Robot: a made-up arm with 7 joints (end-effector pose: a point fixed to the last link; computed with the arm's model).
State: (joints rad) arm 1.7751 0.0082 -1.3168 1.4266 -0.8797 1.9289 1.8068
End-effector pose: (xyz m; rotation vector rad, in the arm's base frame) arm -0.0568 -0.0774 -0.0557 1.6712 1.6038 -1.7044
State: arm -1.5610 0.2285 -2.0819 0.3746 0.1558 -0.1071 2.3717
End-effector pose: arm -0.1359 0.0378 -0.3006 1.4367 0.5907 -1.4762
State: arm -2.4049 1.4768 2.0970 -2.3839 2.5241 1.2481 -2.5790
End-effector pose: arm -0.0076 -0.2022 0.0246 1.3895 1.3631 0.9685
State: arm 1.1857 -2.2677 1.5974 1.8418 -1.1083 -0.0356 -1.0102
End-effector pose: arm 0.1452 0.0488 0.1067 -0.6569 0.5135 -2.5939
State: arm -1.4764 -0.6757 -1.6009 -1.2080 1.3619 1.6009 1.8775
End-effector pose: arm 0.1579 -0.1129 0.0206 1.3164 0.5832 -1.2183
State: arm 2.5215 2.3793 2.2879 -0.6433 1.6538 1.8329 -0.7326
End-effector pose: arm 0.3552 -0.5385 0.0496 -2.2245 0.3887 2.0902
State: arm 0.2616 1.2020 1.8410 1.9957 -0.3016 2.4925 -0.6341
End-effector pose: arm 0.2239 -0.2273 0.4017 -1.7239 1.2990 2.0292
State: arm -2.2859 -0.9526 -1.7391 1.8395 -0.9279 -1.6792 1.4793
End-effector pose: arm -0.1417 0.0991 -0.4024 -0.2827 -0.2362 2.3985
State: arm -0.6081 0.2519 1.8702 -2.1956 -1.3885 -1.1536 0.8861
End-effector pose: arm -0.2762 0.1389 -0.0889 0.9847 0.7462 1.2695
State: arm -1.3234 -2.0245 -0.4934 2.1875 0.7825 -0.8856 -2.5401
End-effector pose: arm -0.0720 0.1484 -0.0762 1.7796 -1.1025 -0.5408
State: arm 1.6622 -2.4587 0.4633 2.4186 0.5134 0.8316 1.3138
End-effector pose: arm -0.0234 -0.2340 0.4390 -1.5876 -1.2026 -1.5210
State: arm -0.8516 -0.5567 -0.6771 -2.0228 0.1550 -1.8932 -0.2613
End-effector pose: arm 0.1655 0.0462 -0.2156 0.1443 -1.0939 1.9673
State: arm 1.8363 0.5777 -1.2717 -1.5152 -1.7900 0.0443 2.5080
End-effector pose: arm 0.1191 0.0307 0.3001 -2.2417 -0.2905 0.6318
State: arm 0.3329 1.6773 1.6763 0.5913 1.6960 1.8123 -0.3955
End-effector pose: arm 0.4215 0.2346 0.0329 0.1596 -0.2603 -0.8887
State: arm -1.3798 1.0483 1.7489 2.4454 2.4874 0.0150 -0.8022
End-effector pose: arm 0.0128 -0.1093 0.1080 -1.6481 -0.8453 -0.5273
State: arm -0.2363 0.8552 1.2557 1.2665 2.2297 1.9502 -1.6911
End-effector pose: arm 0.1995 -0.2000 0.1802 -2.6212 -0.9208 0.0721
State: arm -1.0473 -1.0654 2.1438 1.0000 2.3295 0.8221 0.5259
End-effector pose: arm 0.2243 0.2826 0.2350 2.1812 0.7270 0.4916
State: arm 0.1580 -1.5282 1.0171 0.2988 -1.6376 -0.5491 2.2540
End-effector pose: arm 0.3739 -0.1846 0.3493 -2.3085 0.5958 0.5184
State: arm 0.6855 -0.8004 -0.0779 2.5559 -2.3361 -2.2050 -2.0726
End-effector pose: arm 0.0611 0.0568 0.3122 -0.7460 -2.2010 -1.6294
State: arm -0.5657 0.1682 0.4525 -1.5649 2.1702 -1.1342 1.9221
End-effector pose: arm -0.0085 -0.1930 -0.1726 0.3481 -0.6136 -1.8315
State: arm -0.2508 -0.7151 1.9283 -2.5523 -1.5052 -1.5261 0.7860
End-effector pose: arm -0.2968 0.0116 0.0360 0.4632 0.9205 0.8978
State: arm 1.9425 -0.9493 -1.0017 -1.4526 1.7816 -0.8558 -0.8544
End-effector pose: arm -0.1292 0.1543 0.1513 3.0379 -0.7539 0.0938
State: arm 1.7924 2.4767 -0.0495 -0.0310 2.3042 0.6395 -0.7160
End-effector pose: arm -0.2720 -0.1460 0.4181 -2.1069 1.0093 -1.7345
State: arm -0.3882 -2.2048 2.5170 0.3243 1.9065 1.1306 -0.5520
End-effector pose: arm 0.4624 0.0050 0.2706 1.4073 -0.7876 -1.2786
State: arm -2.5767 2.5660 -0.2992 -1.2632 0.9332 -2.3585 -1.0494
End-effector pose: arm -0.1754 0.0789 -0.4219 -2.3656 1.3054 -1.2399
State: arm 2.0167 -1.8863 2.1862 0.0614 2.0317 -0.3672 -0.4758
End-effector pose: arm 0.3795 -0.2535 -0.0024 -1.3722 1.0735 1.7571
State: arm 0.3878 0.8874 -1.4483 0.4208 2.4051 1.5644 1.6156
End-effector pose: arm -0.1231 0.1886 0.4201 0.7067 -1.3418 -0.0499
